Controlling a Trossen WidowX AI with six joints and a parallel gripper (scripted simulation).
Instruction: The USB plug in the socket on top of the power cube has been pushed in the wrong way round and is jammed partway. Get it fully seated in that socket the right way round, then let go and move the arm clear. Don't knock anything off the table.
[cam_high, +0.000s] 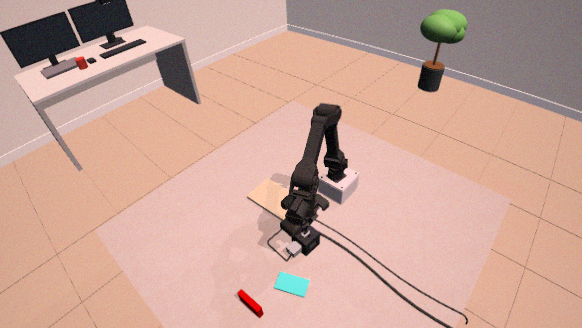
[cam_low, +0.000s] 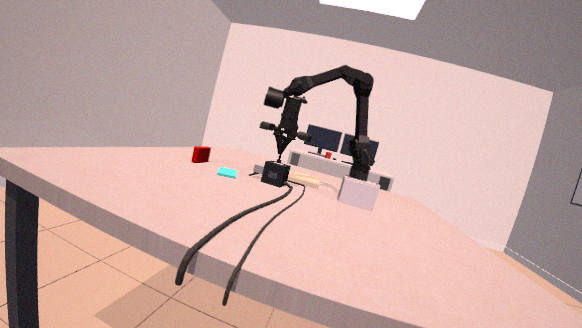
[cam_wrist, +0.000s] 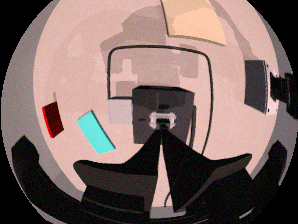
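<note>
The USB plug is 2 cm below my gripper tip. From my gripper tip the other things lie so: cyan card (14 cm ahead, 11 cm below, 9 cm to the left); then tan sheet (26 cm to the right, 10 cm below, 5 cm behind); then red block (29 cm ahead, 8 cm below, 7 cm to the left).
</note>
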